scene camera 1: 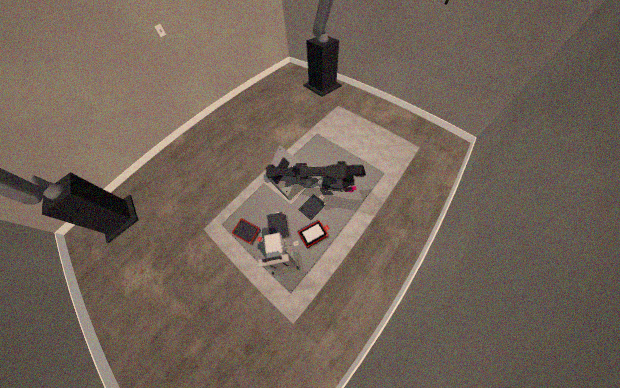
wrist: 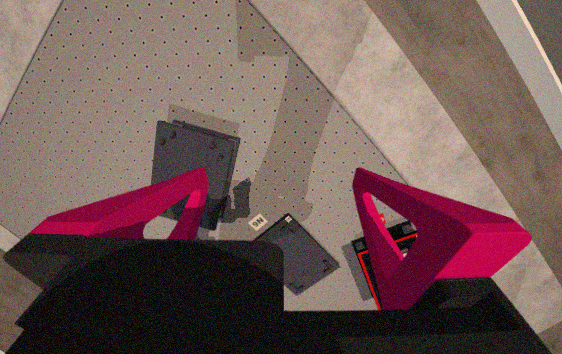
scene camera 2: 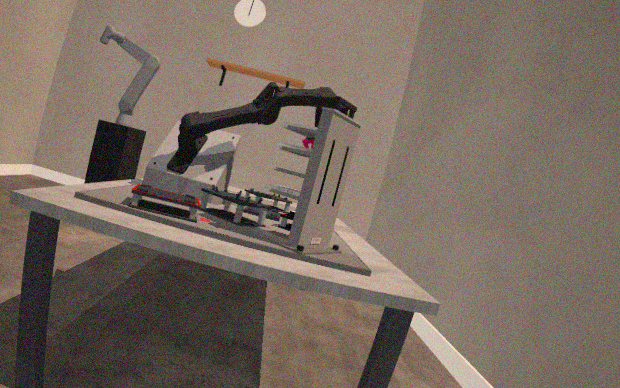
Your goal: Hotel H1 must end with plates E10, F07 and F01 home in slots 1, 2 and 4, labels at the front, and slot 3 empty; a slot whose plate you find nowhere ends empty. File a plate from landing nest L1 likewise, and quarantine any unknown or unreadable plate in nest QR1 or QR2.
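Pixels of known places: gripper, fingertip midpoint: (scene camera 1: 350, 185) (wrist: 280, 175); arm's base at its link origin: (scene camera 2: 187, 152).
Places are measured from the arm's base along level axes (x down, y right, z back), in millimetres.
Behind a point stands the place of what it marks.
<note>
My gripper (scene camera 1: 352, 189) @[x -98, y -232, z -446 mm] (scene camera 2: 308, 143) (wrist: 280, 175) @[x -98, y -232, z -446 mm] is open, with nothing between its magenta fingers, high above the board. Hotel H1 (scene camera 2: 325, 185) @[x -17, y 413, z -514 mm] is a pale tower with shelves on its inner side; a white rectangle (scene camera 1: 273, 243) @[x -144, y 340, z -433 mm] shows at it from above, but whether it is a plate is unclear. No plate labels are readable. A white plate (scene camera 1: 313, 233) @[x 85, y 112, z -481 mm] lies in the red-edged nest with a red tag, partly behind my right finger in the wrist view. The other red-edged nest (scene camera 1: 246, 231) @[x 100, y 448, z -165 mm] (scene camera 2: 167, 195) @[x 100, y 466, z -164 mm] shows no white plate. Which nest is L1 is unclear.
Dark nests (scene camera 1: 277, 225) @[x 80, y 258, z -282 mm] (scene camera 1: 311, 207) @[x 128, y -10, z -319 mm] (wrist: 302, 257) @[x 128, y -12, z -335 mm] stand on the perforated board (wrist: 125, 90) @[x 139, y -455, z -269 mm]. Another dark nest (wrist: 195, 155) @[x 90, y -293, z -318 mm] is partly behind my left finger. A small tag (wrist: 257, 222) @[x 139, y -124, z -303 mm] reads N6. The arm's pale base box (scene camera 2: 172, 185) @[x 119, y 78, z -5 mm] stands behind the front red-edged nest.
</note>
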